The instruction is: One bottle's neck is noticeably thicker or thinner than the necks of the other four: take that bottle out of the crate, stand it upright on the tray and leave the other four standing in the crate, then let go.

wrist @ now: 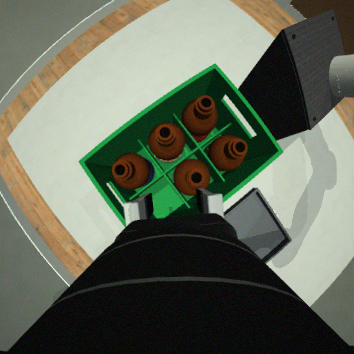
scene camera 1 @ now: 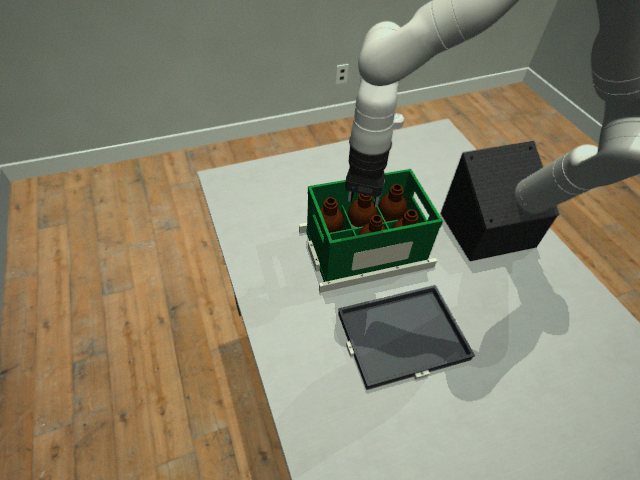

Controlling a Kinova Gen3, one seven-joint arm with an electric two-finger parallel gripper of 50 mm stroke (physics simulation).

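Frame: origin at the arm's base, x ahead, y left, z up, level; millimetres.
Where they show: gripper, fingertip midpoint: (wrist: 174, 199) (scene camera 1: 363, 201); arm's base at its link origin: (wrist: 337, 76) (scene camera 1: 532, 195).
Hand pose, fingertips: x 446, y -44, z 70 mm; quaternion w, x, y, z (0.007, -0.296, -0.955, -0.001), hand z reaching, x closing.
Note:
Each offset is from my fingertips to the top centre of the thing. "spot": to the spot under its first point.
Five brown bottles stand in the green crate {dx -48, dy -36, dz -56 mm} (scene camera 1: 424, 241) (wrist: 170, 107): back left (scene camera 1: 332, 217) (wrist: 132, 171), back middle (scene camera 1: 360, 211) (wrist: 166, 142), back right (scene camera 1: 394, 204) (wrist: 199, 117), front middle (scene camera 1: 373, 227) (wrist: 191, 176) and front right (scene camera 1: 408, 220) (wrist: 228, 153). The front left compartment is empty. I cannot tell surely which neck differs. My gripper (scene camera 1: 363, 198) (wrist: 174, 199) is open and empty, pointing down above the crate; in the scene view its fingertips appear on either side of the back middle bottle's neck. The dark grey tray {spot: dx -66, dy +188, dz -226 mm} (scene camera 1: 408, 316) (wrist: 256, 218) holds no bottle.
White strips {spot: dx -42, dy +68, dz -211 mm} (scene camera 1: 379, 275) lie along the crate's front and left sides, with the tray in front of them. A large black box (scene camera 1: 509, 188) (wrist: 300, 82) stands right of the crate, beside a pale arm part. Green dividers {spot: dx -125, dy -25, dz -146 mm} (wrist: 210, 139) separate the compartments.

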